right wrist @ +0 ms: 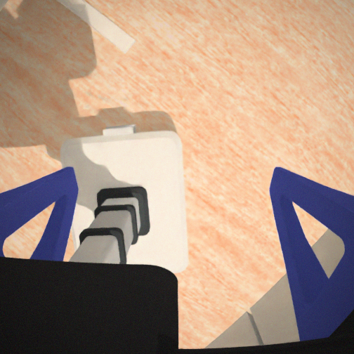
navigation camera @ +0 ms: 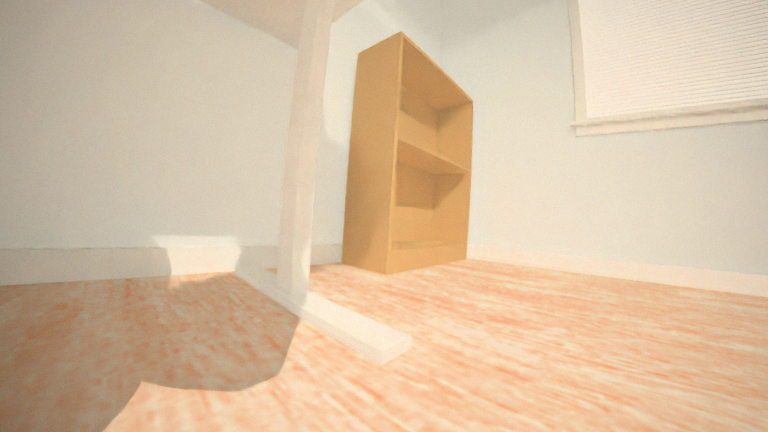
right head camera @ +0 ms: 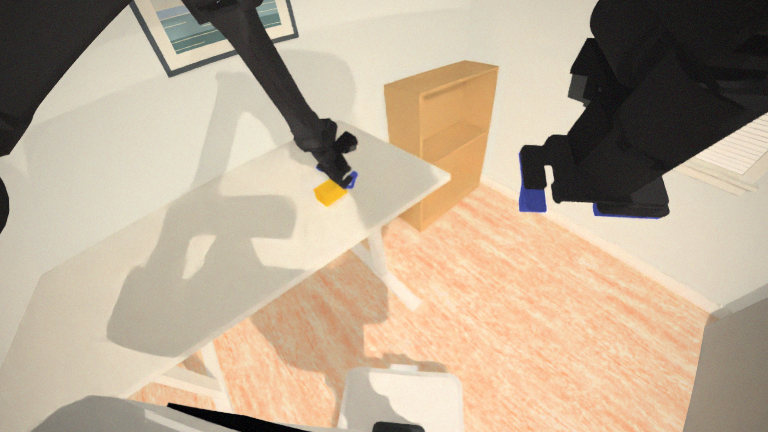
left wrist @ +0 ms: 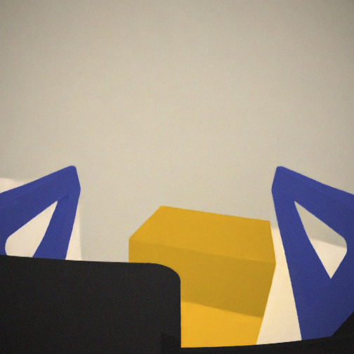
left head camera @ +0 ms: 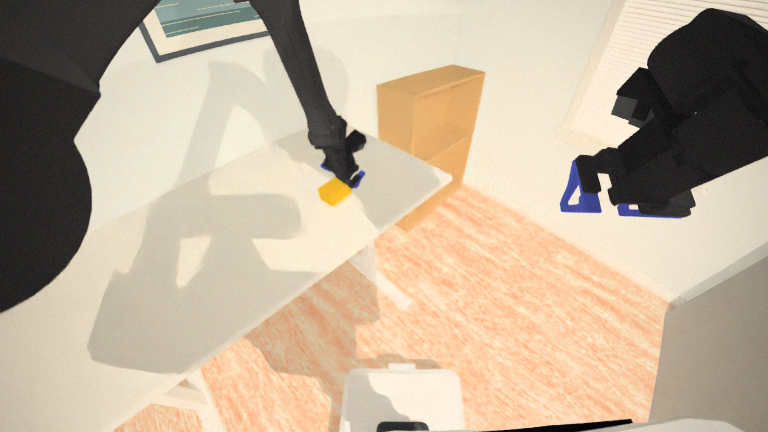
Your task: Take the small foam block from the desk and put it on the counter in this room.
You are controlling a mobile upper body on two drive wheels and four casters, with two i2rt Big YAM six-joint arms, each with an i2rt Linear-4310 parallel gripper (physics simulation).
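Places are measured from the left arm's base along level axes (x back, y right, z up), in millimetres.
Pixels of known places: left gripper, fingertip midpoint: (right head camera: pixel 342 179) (left head camera: pixel 346 179); right gripper, fingertip midpoint: (right head camera: pixel 557 208) (left head camera: pixel 590 209).
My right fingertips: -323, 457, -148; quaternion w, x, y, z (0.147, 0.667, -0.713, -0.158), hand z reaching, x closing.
For each thing: its middle in the pictures, then the offset to it from my right fingertips, as dx, dy, dz. "pt": a spot on its surface instead. Level surfaces: height alone.
- small foam block at the middle of its body: (left head camera: pixel 335 190) (right head camera: pixel 330 191) -383, -470, -289
- white desk at its surface level: dz -312
- desk leg at a spot on its surface: (navigation camera: pixel 300 161) pt -621, -422, -912
The small foam block (left head camera: pixel 334 192) (right head camera: pixel 328 193) (left wrist: pixel 215 235) is yellow and lies on the white desk (left head camera: pixel 322 236) (right head camera: pixel 322 236). My left gripper (left head camera: pixel 343 174) (right head camera: pixel 337 174) (left wrist: pixel 175 177) is open at the block, low over the desk. In the left wrist view the block shows below the line of the fingertips, nearer the right finger, with gaps on both sides; its lower left is hidden by the dark gripper body. My right gripper (left head camera: pixel 612 210) (right head camera: pixel 577 210) (right wrist: pixel 173 177) is open and empty, away from the desk. No surface is clearly recognisable as the counter.
A wooden bookshelf (left head camera: pixel 396 118) (right head camera: pixel 402 123) (navigation camera: pixel 370 161) stands behind the desk's far end. A desk leg (navigation camera: pixel 300 161) reaches the floor. My white base (left head camera: pixel 408 392) (right head camera: pixel 418 386) (right wrist: pixel 165 175) is beside the desk. A grey surface (left head camera: pixel 714 343) (right head camera: pixel 735 370) (right wrist: pixel 280 305) is at the lower right.
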